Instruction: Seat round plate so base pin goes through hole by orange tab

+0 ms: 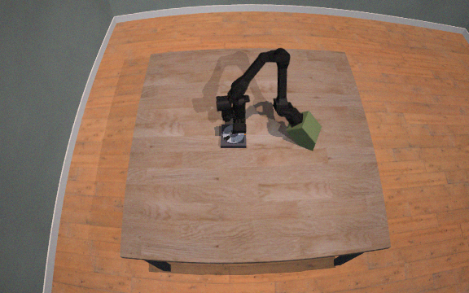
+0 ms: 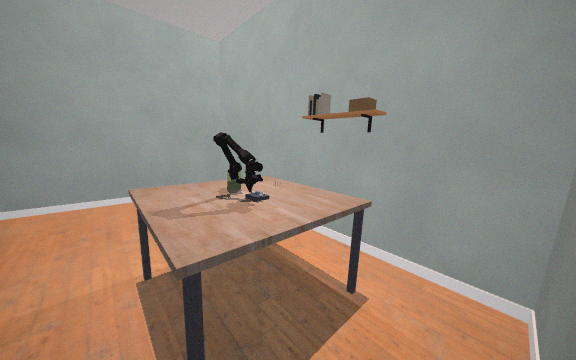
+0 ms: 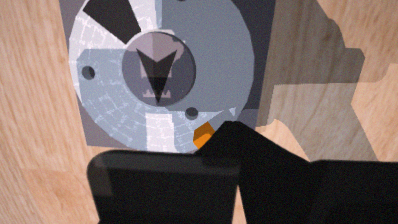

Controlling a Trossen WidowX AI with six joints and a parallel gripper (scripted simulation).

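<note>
My gripper is now 50 mm above the orange mark, 40 mm to the right of it and 30 mm past it. The rest, counted from my hand: dark square base: 70 mm below, 40 mm to the left, 30 mm ahead; raised centre hub: 50 mm below, 40 mm to the left, 30 mm ahead; plate: 40 mm to the left, 40 mm below, 30 mm ahead.
</note>
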